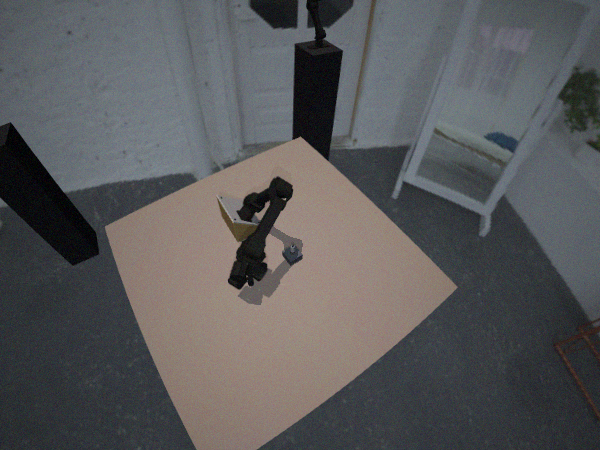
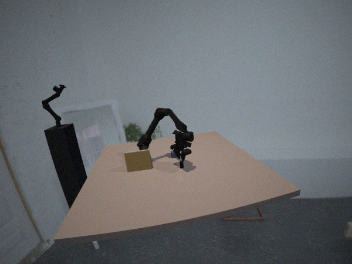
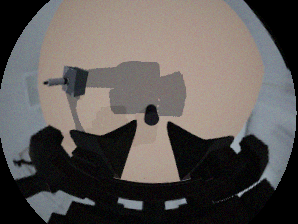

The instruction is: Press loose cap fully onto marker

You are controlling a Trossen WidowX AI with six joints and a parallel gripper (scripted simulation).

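The black cap lies 40 mm below my gripper tip. From my gripper tip the other things lie so: block: 30 mm behind, 230 mm to the left, 50 mm below.
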